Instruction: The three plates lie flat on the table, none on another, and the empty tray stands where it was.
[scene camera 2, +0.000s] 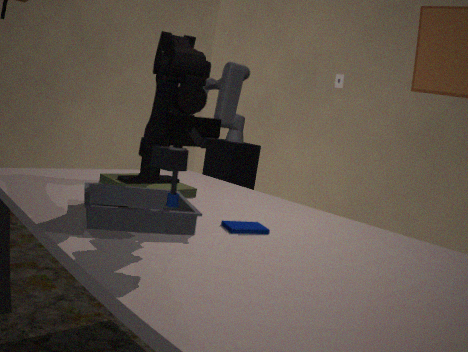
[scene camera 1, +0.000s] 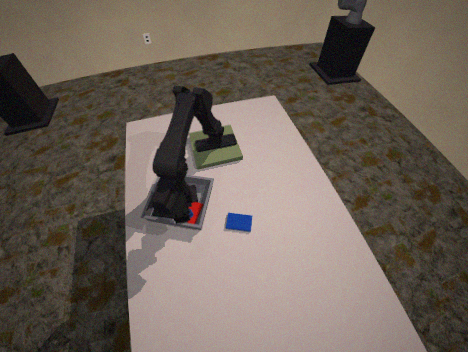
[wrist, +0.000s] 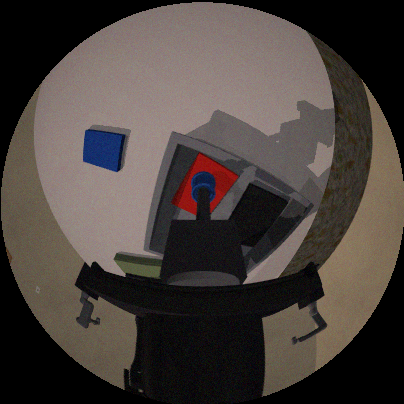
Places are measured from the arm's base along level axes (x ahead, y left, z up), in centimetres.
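Pixels of known places: hand, its tool point: [scene camera 2: 172,205] [scene camera 1: 189,214] [wrist: 202,182]; arm's base, origin of its link: [scene camera 2: 149,180] [scene camera 1: 215,143] [wrist: 153,281].
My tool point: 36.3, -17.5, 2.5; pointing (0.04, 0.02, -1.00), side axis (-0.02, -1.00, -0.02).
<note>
Ahead of a thing's pixels: the offset from my tool point to its top centre, as dx, dy, dz. Level surfaces: height alone.
A blue plate @[+5.7, +18.3, -4.2] [scene camera 1: 239,221] [scene camera 2: 244,227] [wrist: 103,149] lies flat on the white table @[dz -5.3] [scene camera 1: 264,283], to the right of the grey tray @[-9.0, -3.4, -0.3] [scene camera 1: 207,200] [scene camera 2: 139,221] [wrist: 160,199]. A red plate @[-3.2, +0.3, -4.0] [scene camera 1: 196,211] [wrist: 222,178] and a black plate @[-9.9, -9.1, -4.0] [wrist: 260,210] lie side by side inside the tray. My suction cup [scene camera 1: 190,214] [scene camera 2: 172,199] [wrist: 202,182] is lowered into the tray, right over the red plate. I cannot tell whether it touches the plate. It holds nothing. In scene camera 1 the arm hides the black plate.
The arm stands on a green base [scene camera 1: 218,156] [scene camera 2: 184,188] [wrist: 135,263] just behind the tray. The table's left edge runs close beside the tray. Black pedestals [scene camera 1: 342,49] [scene camera 2: 230,160] stand on the floor beyond the table.
</note>
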